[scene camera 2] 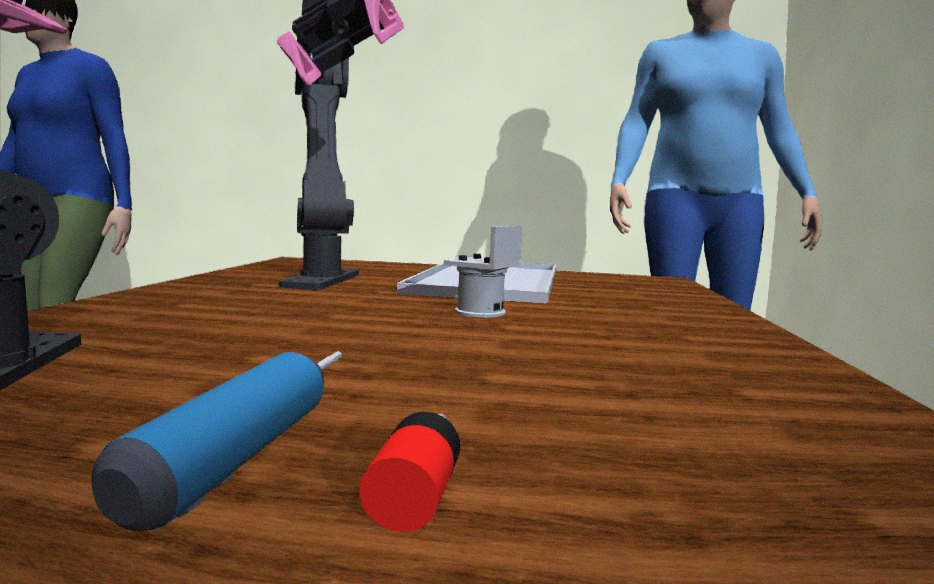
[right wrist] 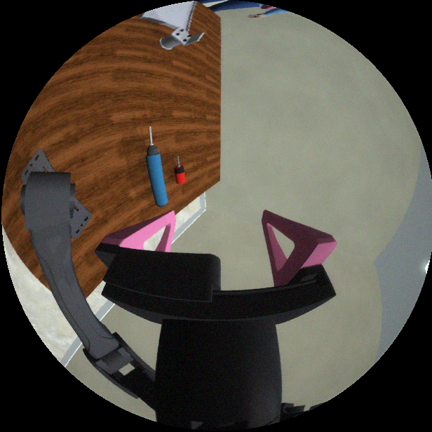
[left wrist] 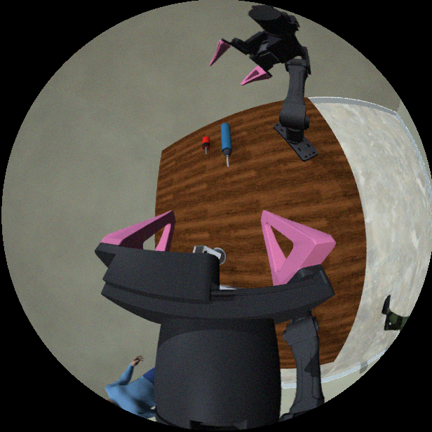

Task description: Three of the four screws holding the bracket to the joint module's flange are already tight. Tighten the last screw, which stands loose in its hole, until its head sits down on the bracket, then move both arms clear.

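Places are measured from the left arm's base along level axes (x ahead, y left, z up), in millimetres.
Pixels of known places: left gripper, between the fingertips: [scene camera 2: 341,60]; left arm's base, origin of its link: [scene camera 2: 322,280].
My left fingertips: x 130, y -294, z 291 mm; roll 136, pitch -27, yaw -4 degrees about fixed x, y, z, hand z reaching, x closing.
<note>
For each thing: its middle in the pictures, then the offset to it from my left fingertips. "*": a spot on its surface instead.
- grey joint module, middle of its body: [scene camera 2: 481,287] 90 mm left, 157 mm ahead, 259 mm down
- L-shaped bracket, middle of its body: [scene camera 2: 482,247] 90 mm left, 157 mm ahead, 209 mm down
- blue screwdriver, middle of its body: [scene camera 2: 262,405] 352 mm right, 80 mm ahead, 271 mm down
- short red screwdriver, middle of its body: [scene camera 2: 422,450] 384 mm right, 181 mm ahead, 274 mm down
- shallow grey tray, a spot on its surface: [scene camera 2: 530,296] * 196 mm left, 217 mm ahead, 282 mm down
The grey joint module [scene camera 2: 480,292] [right wrist: 169,43] stands upright on the table, with the L-shaped bracket [scene camera 2: 506,246] [left wrist: 201,249] [right wrist: 197,38] on top. Dark screw heads [scene camera 2: 476,256] show on the bracket; whether all sit down is too small to tell. A blue screwdriver [scene camera 2: 227,420] [left wrist: 226,137] [right wrist: 156,175] and a short red screwdriver [scene camera 2: 413,468] [left wrist: 206,140] [right wrist: 180,176] lie on the table. My left gripper [scene camera 2: 347,60] [left wrist: 217,214] is open and empty, high above the table. My right gripper [left wrist: 226,74] [right wrist: 218,214] is open and empty, raised beyond the table's edge.
A shallow grey tray [scene camera 2: 530,296] [right wrist: 172,13] lies behind the joint module in the scene view. The left arm's base [scene camera 2: 318,278] stands left of the tray there. The right arm's base [scene camera 2: 58,340] [left wrist: 307,151] is at the table's side. Two people stand behind the table.
</note>
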